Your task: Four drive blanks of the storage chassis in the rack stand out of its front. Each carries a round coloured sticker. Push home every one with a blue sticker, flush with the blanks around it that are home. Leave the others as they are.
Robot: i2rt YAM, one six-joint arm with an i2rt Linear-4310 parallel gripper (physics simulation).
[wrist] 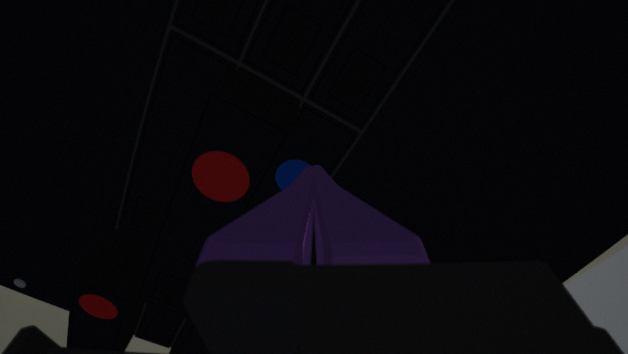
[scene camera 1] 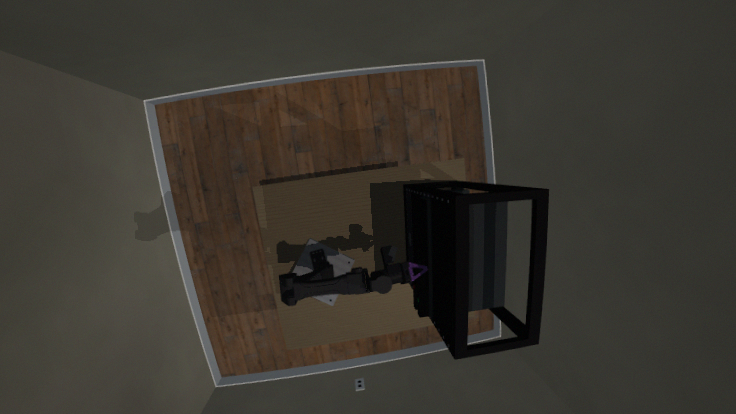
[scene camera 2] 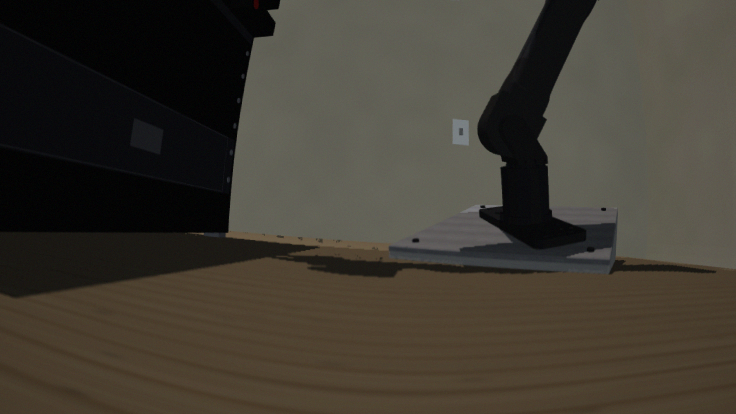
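My gripper [scene camera 1: 426, 269] [wrist: 313, 177] is shut and empty, its purple fingertips at the rack front. In the wrist view the tips overlap the lower right of a blue sticker [wrist: 291, 173]; contact is hard to tell. The blue-stickered blank looks set deeper than its red-stickered neighbour; whether it is flush is too dark to tell. That neighbour's red sticker [wrist: 220, 176] is just left of the tips. Another red sticker [wrist: 98, 306] is at lower left, on a blank that stands out. A red sticker [scene camera 2: 256, 4] also shows at the top of scene camera 2. The fourth sticker does not show.
The black rack [scene camera 1: 461, 288] [scene camera 2: 102, 208] stands on the wooden table [scene camera 1: 355, 329] [scene camera 2: 360, 334]. The arm's pale base plate [scene camera 1: 339, 262] [scene camera 2: 437, 242] is in front of it. Near the rack's lower end in scene camera 1, dark blanks protrude from the front.
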